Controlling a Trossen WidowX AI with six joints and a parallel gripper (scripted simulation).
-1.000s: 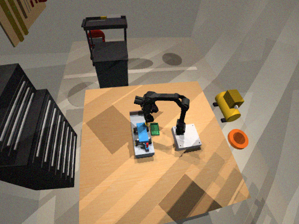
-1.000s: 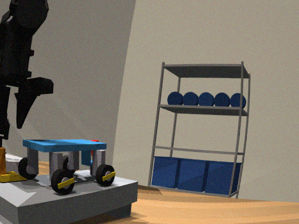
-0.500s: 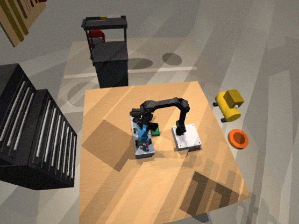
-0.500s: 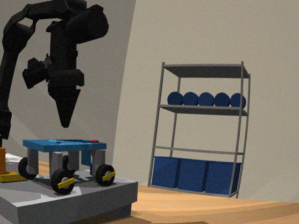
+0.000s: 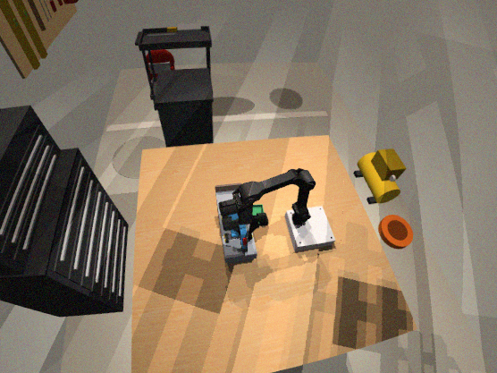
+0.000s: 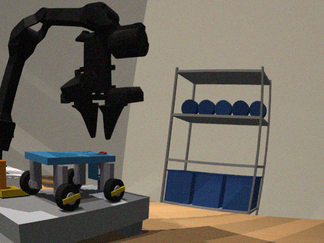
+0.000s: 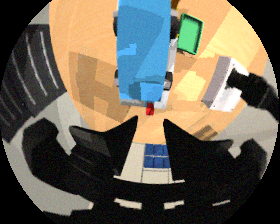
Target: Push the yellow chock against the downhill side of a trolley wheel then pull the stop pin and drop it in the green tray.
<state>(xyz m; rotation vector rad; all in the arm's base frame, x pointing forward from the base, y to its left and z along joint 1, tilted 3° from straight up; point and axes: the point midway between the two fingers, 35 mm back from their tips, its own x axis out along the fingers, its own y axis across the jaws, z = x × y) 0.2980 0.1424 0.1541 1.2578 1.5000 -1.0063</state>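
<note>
Right now the red-headed stop pin is 6 cm below my gripper tip and 2 cm to the left of it. Also, from my gripper tip: grey ramp: 15 cm below, 9 cm to the right, 4 cm ahead; blue-topped trolley: 9 cm to the right, 9 cm below, 3 cm ahead; yellow chock: 20 cm to the right, 11 cm below.
</note>
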